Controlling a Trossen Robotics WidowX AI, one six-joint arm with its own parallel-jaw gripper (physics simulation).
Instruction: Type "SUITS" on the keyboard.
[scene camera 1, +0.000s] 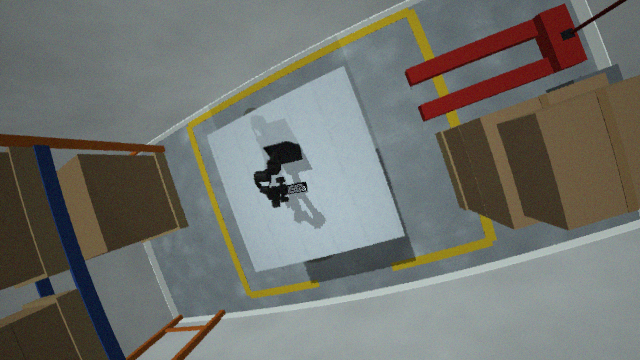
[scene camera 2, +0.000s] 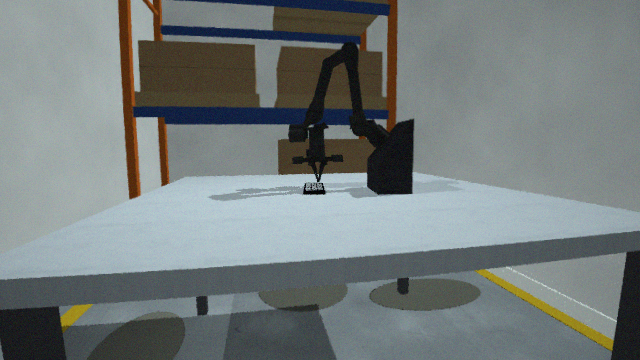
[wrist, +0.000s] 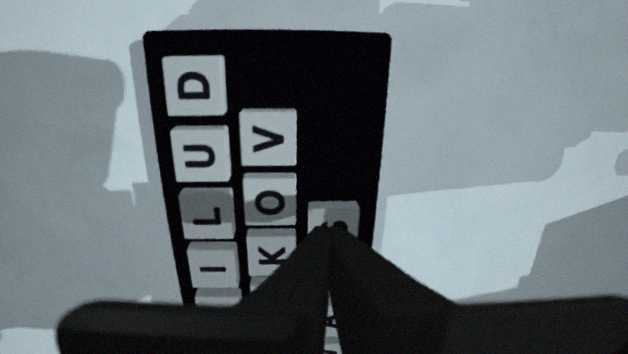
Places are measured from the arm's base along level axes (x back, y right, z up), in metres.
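Pixels of known places: gripper, fingertip midpoint: (scene camera 1: 287, 187) (scene camera 2: 318, 182) (wrist: 327, 239); arm's base, origin of the base link: (scene camera 1: 275, 155) (scene camera 2: 384, 141).
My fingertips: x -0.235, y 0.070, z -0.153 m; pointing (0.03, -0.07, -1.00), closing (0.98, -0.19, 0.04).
Ahead of a thing's pixels: the offset from my fingertips to its top centre. Level surfaces: height alone.
The small black keyboard {dy -0.041, dx -0.026, dz -0.005 m} (scene camera 1: 298, 188) (scene camera 2: 314, 192) (wrist: 340, 100) with pale letter keys lies on the table. In the wrist view the letters are turned sideways. The U key {dy +0.033, dx -0.033, dz -0.005 m} (wrist: 201, 154) and the I key {dy -0.007, dx -0.041, dz -0.005 m} (wrist: 213, 265) stand in the left column, with the L key {dy +0.013, dx -0.037, dz -0.005 m} (wrist: 207, 213) between them. My gripper (scene camera 2: 318, 180) (wrist: 327, 239) is shut and empty, pointing down. Its tips are over the lower part of the top key {dy +0.000, dx +0.003, dz -0.005 m} (wrist: 320, 212) of the right column, very close to it; touch cannot be told. That key's letter is mostly hidden. The S and T keys cannot be made out.
The D key {dy +0.053, dx -0.029, dz -0.005 m} (wrist: 194, 85), V key {dy +0.034, dx -0.012, dz -0.005 m} (wrist: 268, 137), O key {dy +0.014, dx -0.016, dz -0.005 m} (wrist: 270, 199) and K key {dy -0.006, dx -0.019, dz -0.005 m} (wrist: 265, 255) show on the keyboard. The arm's black base (scene camera 1: 285, 152) (scene camera 2: 392, 165) stands beside it on the white table {dz -0.022 m} (scene camera 1: 345, 200) (scene camera 2: 350, 225).
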